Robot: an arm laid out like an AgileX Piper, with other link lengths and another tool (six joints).
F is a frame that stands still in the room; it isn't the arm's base.
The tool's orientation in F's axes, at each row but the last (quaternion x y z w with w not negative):
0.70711 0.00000 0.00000 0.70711
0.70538 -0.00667 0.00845 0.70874
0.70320 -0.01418 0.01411 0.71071
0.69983 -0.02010 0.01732 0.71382
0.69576 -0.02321 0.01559 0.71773
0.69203 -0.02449 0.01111 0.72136
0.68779 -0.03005 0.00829 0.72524
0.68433 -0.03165 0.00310 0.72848
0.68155 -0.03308 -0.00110 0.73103
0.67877 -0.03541 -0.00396 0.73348
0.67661 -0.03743 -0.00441 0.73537
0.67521 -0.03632 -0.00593 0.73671
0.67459 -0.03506 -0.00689 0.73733
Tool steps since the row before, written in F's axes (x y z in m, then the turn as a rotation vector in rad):
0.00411 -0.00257 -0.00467 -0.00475 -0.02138 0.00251
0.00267 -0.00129 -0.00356 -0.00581 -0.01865 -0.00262
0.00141 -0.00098 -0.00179 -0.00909 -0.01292 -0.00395
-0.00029 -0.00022 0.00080 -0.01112 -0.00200 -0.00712
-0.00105 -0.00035 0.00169 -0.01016 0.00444 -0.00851
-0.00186 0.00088 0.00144 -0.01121 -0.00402 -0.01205
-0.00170 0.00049 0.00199 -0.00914 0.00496 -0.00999
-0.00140 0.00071 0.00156 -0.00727 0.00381 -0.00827
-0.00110 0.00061 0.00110 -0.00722 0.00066 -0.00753
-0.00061 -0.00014 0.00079 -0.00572 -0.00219 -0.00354
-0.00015 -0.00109 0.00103 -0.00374 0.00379 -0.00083
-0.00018 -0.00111 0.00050 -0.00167 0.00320 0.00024
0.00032 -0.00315 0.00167 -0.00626 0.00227 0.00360
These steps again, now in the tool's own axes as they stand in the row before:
0.00411 -0.00467 0.00257 -0.00475 0.00251 0.02138
0.00259 -0.00362 0.00128 -0.00591 -0.00258 0.01862
0.00134 -0.00186 0.00096 -0.00924 -0.00372 0.01288
-0.00025 0.00081 0.00024 -0.01147 -0.00656 0.00191
-0.00095 0.00173 0.00041 -0.01066 -0.00780 -0.00458
-0.00180 0.00157 -0.00078 -0.01173 -0.01163 0.00375
-0.00160 0.00210 -0.00033 -0.00982 -0.00921 -0.00518
-0.00135 0.00167 -0.00055 -0.00782 -0.00765 -0.00400
-0.00107 0.00119 -0.00048 -0.00759 -0.00714 -0.00082
-0.00056 0.00080 0.00023 -0.00575 -0.00346 0.00224
-0.00004 0.00094 0.00118 -0.00399 -0.00034 -0.00361
-0.00009 0.00041 0.00116 -0.00184 0.00059 -0.00306
0.00057 0.00137 0.00326 -0.00622 0.00402 -0.00156

